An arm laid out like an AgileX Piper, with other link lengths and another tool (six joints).
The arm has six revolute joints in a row. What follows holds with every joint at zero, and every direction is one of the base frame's.
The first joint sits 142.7 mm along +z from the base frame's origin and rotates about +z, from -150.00 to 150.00 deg.
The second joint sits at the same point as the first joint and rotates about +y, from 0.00 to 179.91 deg.
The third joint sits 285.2 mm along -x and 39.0 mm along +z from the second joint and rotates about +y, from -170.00 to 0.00 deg.
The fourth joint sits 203.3 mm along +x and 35.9 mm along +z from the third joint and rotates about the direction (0.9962, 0, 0.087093), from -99.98 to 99.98 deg.
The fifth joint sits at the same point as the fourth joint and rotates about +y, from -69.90 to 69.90 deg.
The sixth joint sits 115.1 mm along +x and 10.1 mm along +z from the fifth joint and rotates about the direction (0.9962, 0, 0.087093), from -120.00 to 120.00 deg.
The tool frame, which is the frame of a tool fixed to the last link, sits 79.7 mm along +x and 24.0 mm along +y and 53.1 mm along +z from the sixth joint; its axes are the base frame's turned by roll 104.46, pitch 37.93 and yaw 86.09 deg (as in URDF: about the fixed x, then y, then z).
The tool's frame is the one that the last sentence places.
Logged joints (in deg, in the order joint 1, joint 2, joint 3, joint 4, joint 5, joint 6), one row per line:
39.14, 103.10, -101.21, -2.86, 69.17, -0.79
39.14, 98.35, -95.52, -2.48, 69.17, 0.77
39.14, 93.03, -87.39, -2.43, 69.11, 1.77
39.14, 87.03, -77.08, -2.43, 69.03, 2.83
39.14, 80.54, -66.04, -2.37, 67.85, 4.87
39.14, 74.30, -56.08, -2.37, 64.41, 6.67
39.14, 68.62, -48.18, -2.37, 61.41, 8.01
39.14, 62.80, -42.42, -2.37, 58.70, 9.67
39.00, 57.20, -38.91, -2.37, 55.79, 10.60
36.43, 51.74, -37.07, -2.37, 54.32, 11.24
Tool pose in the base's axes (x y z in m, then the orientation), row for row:
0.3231, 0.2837, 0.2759, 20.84, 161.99, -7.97
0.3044, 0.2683, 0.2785, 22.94, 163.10, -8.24
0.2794, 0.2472, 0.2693, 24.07, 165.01, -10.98
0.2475, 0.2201, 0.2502, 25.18, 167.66, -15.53
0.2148, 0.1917, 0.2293, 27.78, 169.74, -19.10
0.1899, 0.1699, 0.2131, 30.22, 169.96, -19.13
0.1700, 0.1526, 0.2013, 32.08, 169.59, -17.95
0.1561, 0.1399, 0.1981, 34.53, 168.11, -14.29
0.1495, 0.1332, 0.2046, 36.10, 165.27, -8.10
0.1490, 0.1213, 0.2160, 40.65, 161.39, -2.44
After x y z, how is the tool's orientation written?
As a rotation vector, in degrees.
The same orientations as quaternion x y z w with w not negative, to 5 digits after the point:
0.12613, 0.98042, -0.04824, 0.14333
0.13790, 0.98045, -0.04953, 0.13129
0.14312, 0.98116, -0.06529, 0.11219
0.14737, 0.98122, -0.09089, 0.08498
0.16023, 0.97904, -0.11017, 0.06057
0.17373, 0.97708, -0.10998, 0.05510
0.18457, 0.97575, -0.10328, 0.05645
0.20004, 0.97392, -0.08279, 0.06790
0.21224, 0.97164, -0.04762, 0.09271
0.24251, 0.96284, -0.01456, 0.11798

